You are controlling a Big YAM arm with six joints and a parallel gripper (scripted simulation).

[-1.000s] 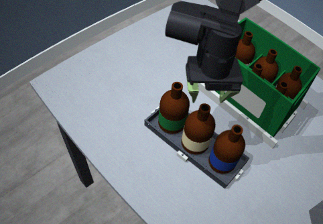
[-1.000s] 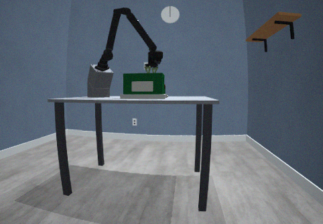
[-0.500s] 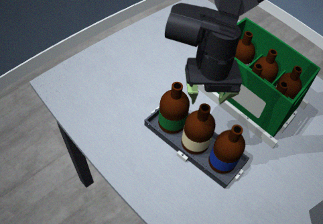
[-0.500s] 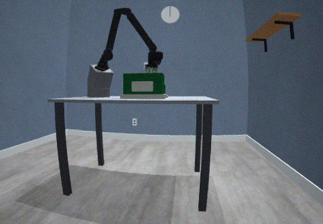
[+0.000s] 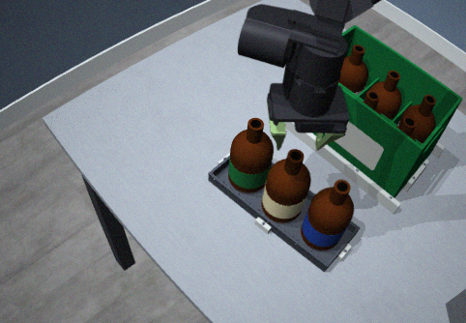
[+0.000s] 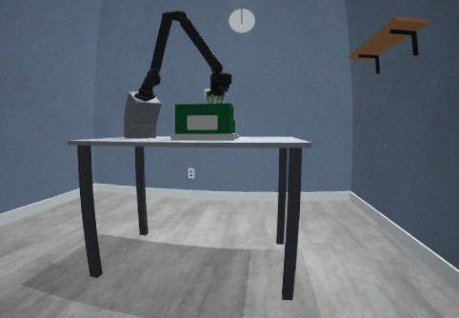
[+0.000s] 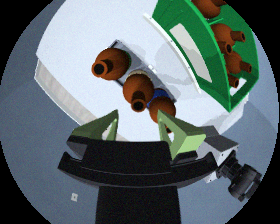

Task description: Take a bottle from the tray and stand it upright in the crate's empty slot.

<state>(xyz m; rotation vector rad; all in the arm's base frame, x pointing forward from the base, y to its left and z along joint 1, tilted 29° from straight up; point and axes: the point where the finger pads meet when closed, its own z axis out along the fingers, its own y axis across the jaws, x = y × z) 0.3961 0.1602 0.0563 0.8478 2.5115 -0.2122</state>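
My hand is 10 cm above the brown bottle. Round my hand: grey tray: 18 cm below; then crate: 25 cm to the right, 11 cm below, 1 cm behind.
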